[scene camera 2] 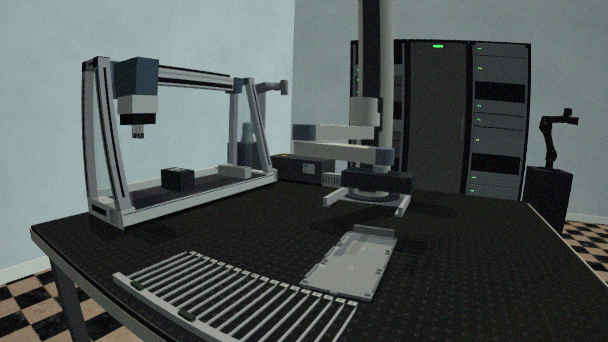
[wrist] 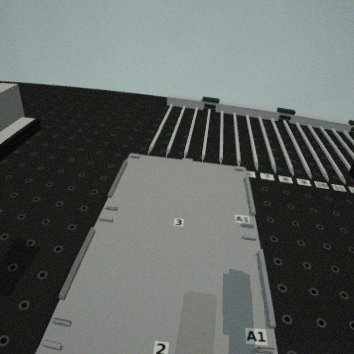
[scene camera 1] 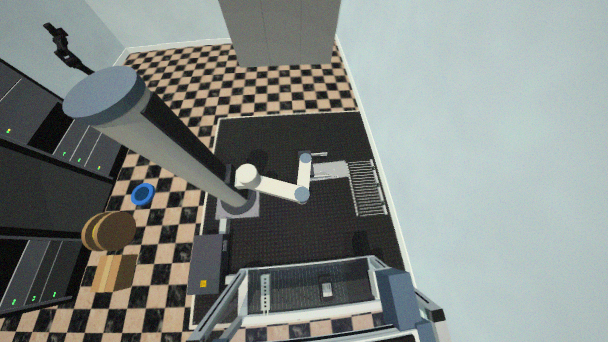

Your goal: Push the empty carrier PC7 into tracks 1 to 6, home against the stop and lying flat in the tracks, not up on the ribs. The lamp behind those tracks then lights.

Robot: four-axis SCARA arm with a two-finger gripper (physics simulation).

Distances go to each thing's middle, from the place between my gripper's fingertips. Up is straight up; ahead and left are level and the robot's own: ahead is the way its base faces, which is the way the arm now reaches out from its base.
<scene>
My hand is 110 mm above the grey carrier PC7 [scene camera 2: 353, 268].
</scene>
